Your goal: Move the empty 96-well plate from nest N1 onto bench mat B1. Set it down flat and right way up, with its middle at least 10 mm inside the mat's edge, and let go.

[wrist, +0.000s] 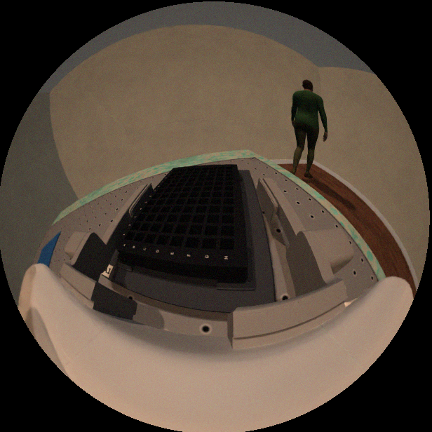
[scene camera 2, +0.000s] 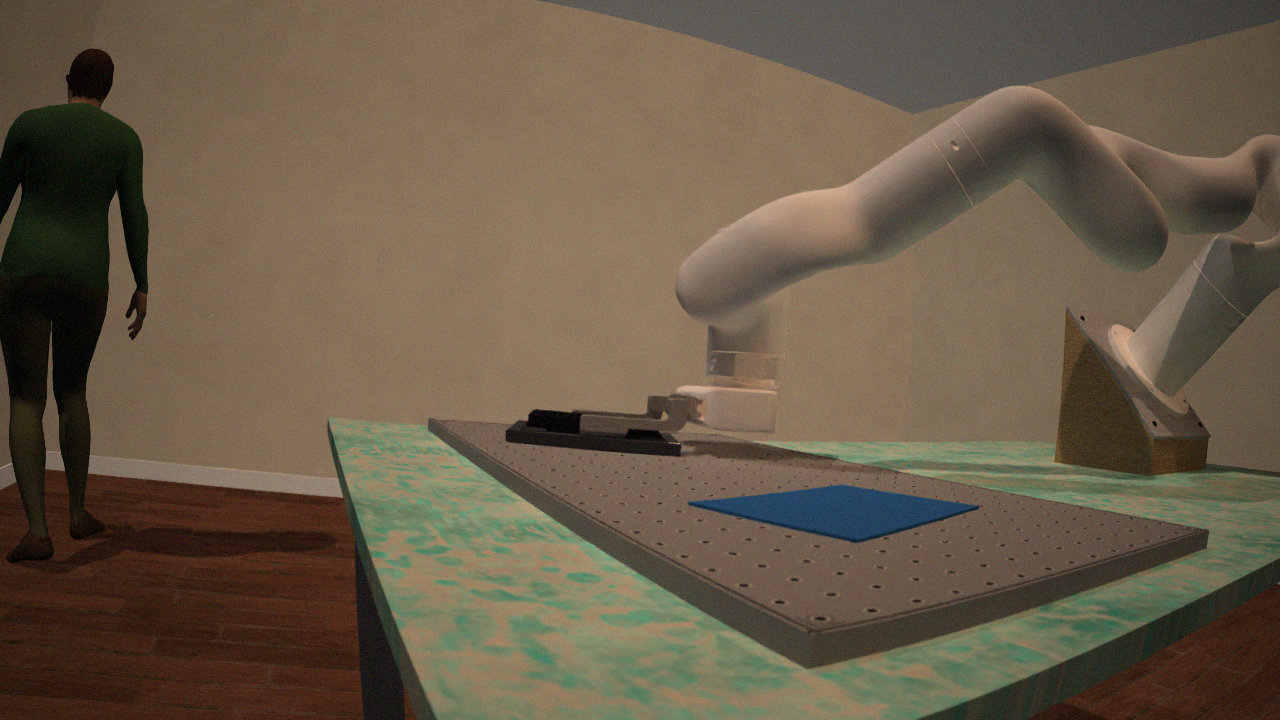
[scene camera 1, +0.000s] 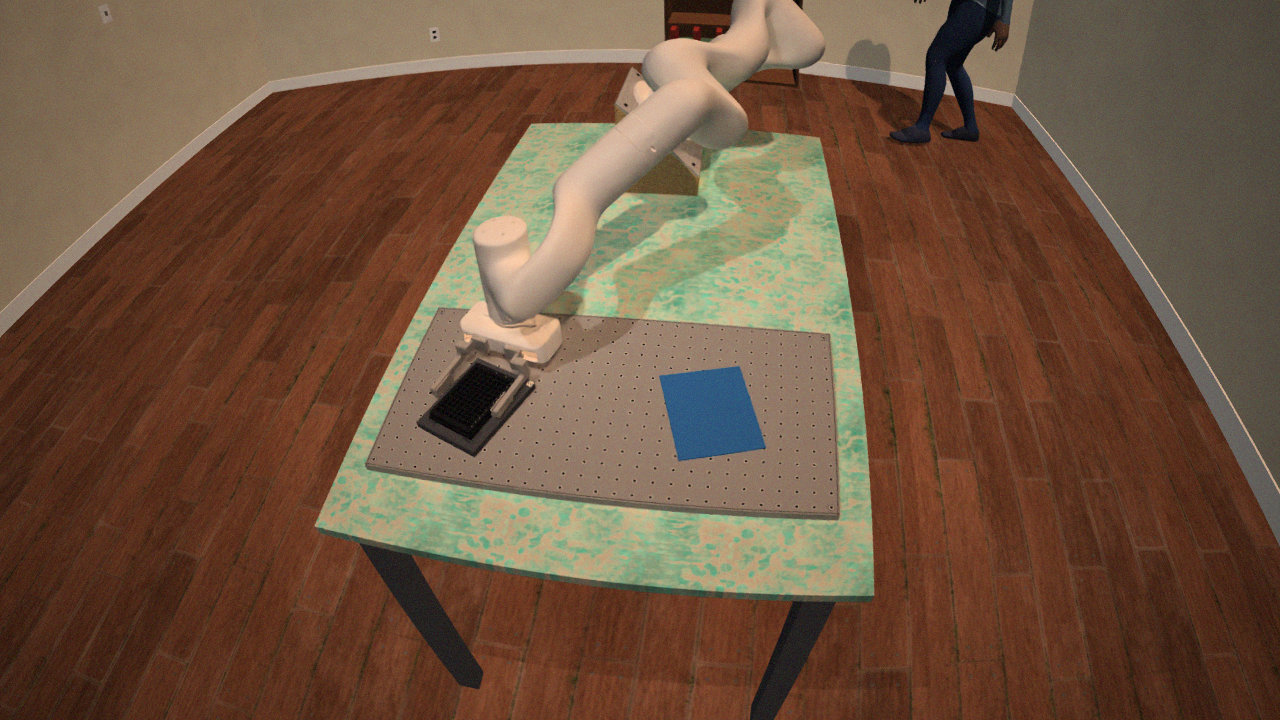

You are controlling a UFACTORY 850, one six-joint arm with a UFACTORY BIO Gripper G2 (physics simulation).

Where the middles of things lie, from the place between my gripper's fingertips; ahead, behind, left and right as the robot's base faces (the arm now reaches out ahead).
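My gripper: 1 cm right of the black 96-well plate [scene camera 1: 465,409], 2 cm past it. Counted from my hand: dark grey nest N1 [scene camera 2: 600,443], 1 cm to the left, 2 cm behind, 1 cm below; blue bench mat B1 [scene camera 2: 854,514], 8 cm behind, 36 cm to the left, 2 cm below.
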